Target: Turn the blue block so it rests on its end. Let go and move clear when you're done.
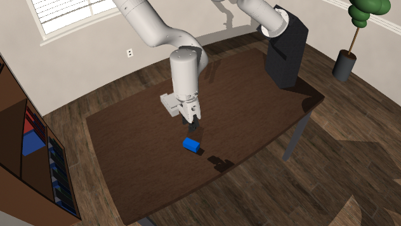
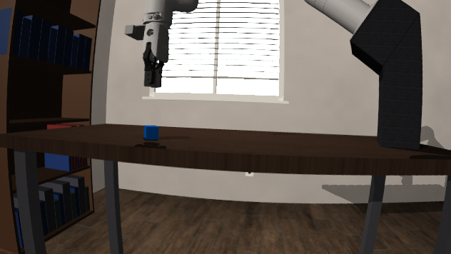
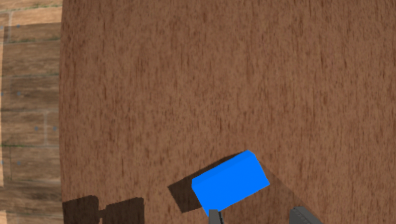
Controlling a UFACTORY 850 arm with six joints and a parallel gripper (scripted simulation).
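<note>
My hand is 140 mm above the blue block.
</note>
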